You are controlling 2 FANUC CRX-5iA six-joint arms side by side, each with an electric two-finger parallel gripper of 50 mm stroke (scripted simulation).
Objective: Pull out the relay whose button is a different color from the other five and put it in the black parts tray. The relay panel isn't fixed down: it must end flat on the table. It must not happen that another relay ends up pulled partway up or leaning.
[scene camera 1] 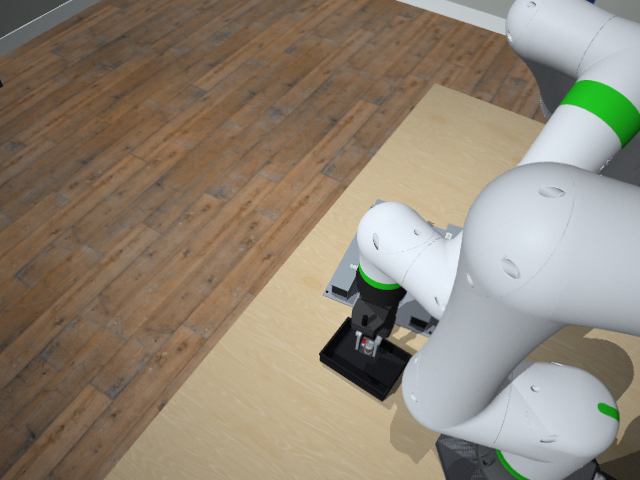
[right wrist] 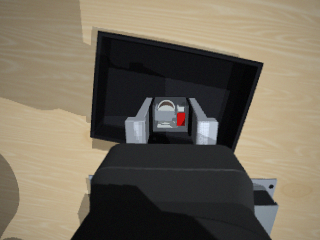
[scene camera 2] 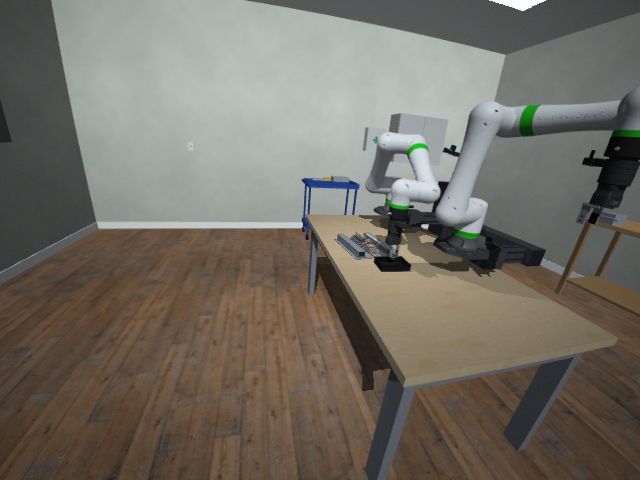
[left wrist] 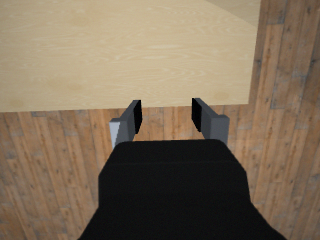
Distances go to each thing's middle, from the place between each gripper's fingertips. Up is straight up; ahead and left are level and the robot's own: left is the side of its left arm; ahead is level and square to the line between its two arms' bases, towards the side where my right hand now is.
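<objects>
From my right hand: black parts tray (scene camera 1: 379, 371) 60 mm below; red-button relay (right wrist: 170, 113) 10 mm below; relay panel (scene camera 1: 341, 288) 40 mm ahead, 270 mm to the right, 50 mm below.
My left gripper (scene camera 2: 585, 223) is 310 mm short of the red-button relay, 580 mm to the left of it and 370 mm above it. From my left hand: relay panel 350 mm ahead, 850 mm to the right, 420 mm below; black parts tray 310 mm ahead, 570 mm to the right, 420 mm below.
</objects>
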